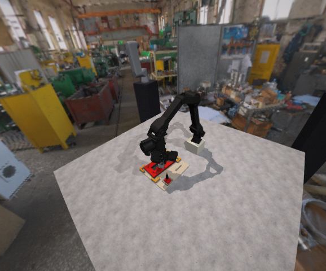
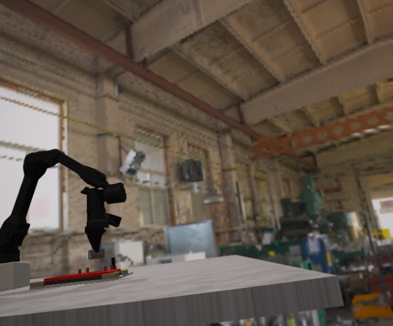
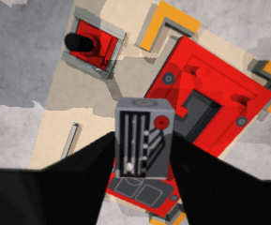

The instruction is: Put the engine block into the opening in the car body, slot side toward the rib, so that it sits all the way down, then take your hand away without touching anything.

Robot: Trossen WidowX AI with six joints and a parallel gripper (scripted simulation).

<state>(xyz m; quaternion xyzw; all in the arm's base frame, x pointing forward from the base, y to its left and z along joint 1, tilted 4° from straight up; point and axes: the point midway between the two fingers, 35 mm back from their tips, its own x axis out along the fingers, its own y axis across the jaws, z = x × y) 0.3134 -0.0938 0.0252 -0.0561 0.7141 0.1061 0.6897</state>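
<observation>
Now: the beige base plate 7 cm below my gripper tip, 3 cm behind it and 2 cm to the right of it. The rest, counted from my gripper tip: grey engine block (1 cm below).
</observation>
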